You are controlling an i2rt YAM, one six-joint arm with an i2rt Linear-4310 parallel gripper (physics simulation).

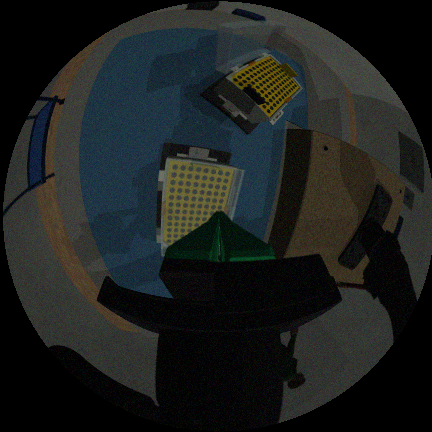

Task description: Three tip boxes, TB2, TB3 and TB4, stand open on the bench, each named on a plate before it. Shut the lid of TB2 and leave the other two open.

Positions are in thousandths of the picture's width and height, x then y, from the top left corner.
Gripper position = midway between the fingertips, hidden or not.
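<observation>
A tip box (406,348) is visible, together with my gripper (506,501).
</observation>
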